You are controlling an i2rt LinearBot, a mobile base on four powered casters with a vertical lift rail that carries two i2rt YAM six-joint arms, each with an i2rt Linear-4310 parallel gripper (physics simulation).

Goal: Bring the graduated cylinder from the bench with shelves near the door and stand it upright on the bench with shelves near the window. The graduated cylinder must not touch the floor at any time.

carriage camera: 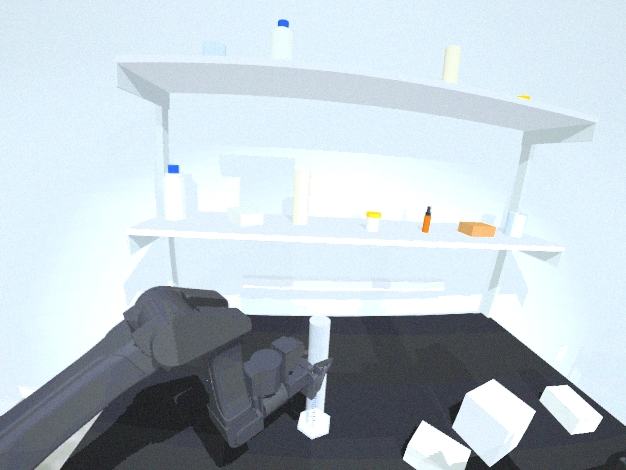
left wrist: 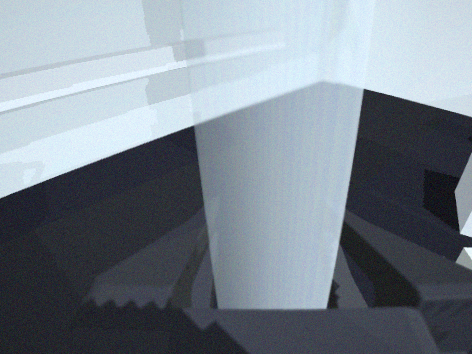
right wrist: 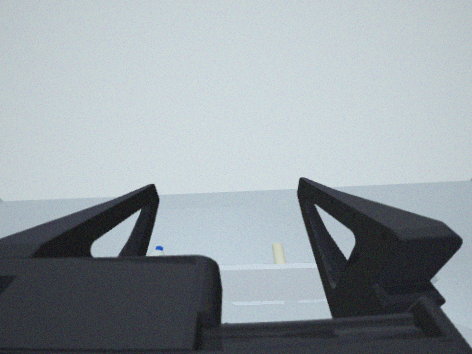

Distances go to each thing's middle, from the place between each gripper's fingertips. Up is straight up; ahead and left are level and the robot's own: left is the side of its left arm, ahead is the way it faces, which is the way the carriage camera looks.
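Scene:
Taking the graduated cylinder (carriage camera: 313,422) first with my right hand, that hand is 50 cm above it, 28 cm to the right of it and 36 cm short of it.
My left gripper, measured from the same graduated cylinder, is 5 cm above it, 3 cm past it and 1 cm to the right of it.

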